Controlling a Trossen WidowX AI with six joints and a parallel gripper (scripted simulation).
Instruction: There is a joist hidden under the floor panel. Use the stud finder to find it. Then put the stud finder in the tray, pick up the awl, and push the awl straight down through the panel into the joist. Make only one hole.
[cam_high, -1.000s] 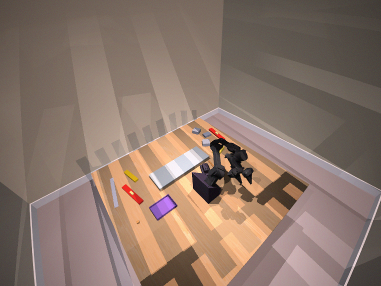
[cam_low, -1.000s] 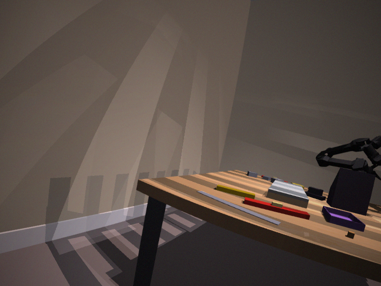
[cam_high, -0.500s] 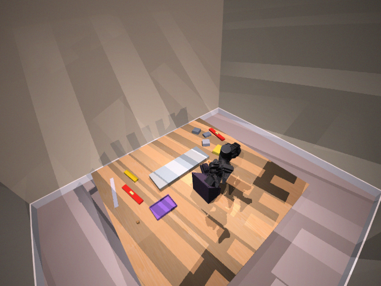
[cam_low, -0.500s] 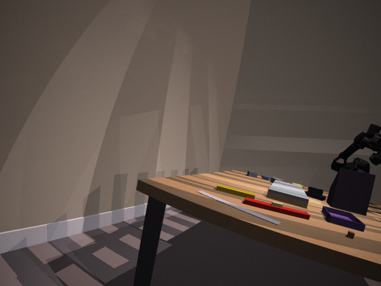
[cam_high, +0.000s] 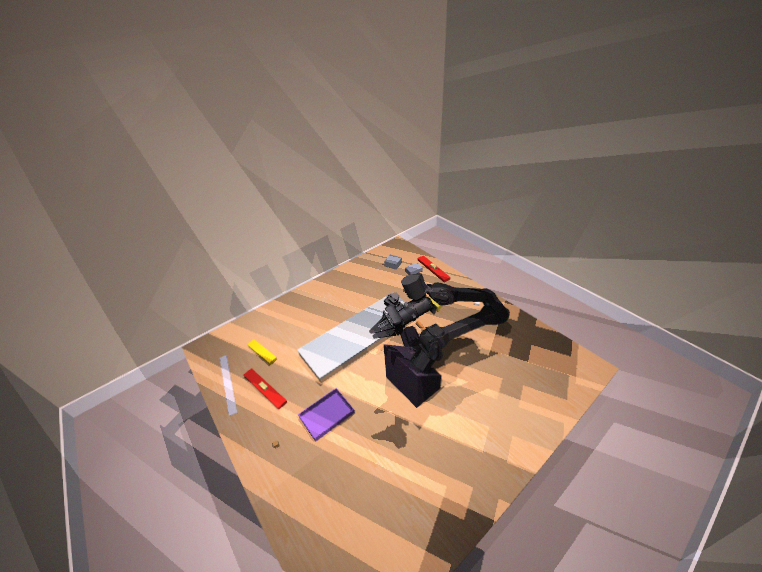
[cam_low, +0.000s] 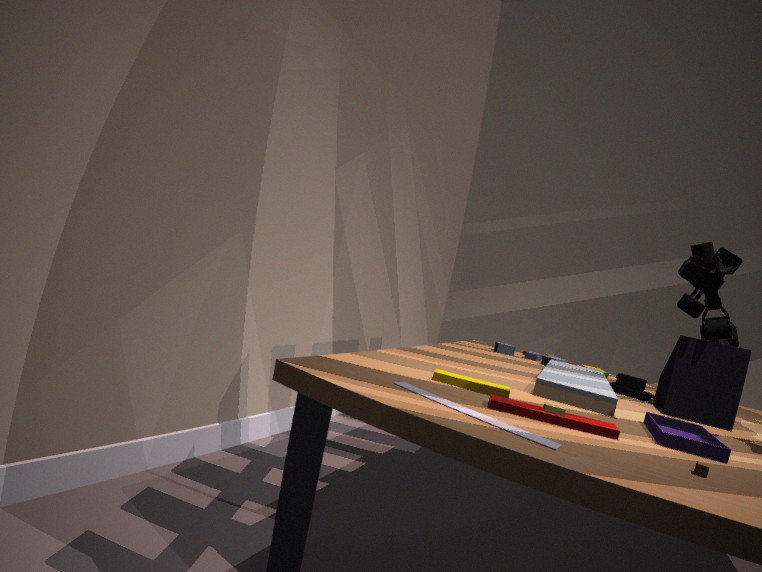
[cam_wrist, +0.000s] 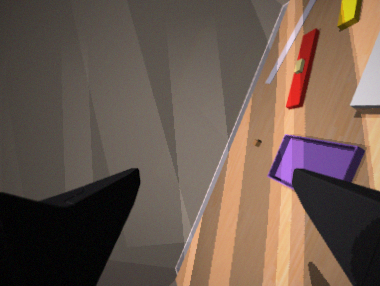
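Now: gripper tip 10 cm short of the black stud finder, 24 cm to the left of it and 29 cm above it. The rest, counted from my gripper tip: purple tray 3 cm ahead, 20 cm to the left, 32 cm below; then small brown cube 3 cm ahead, 40 cm to the left, 32 cm below; then awl 11 cm ahead, 33 cm to the right, 32 cm below.
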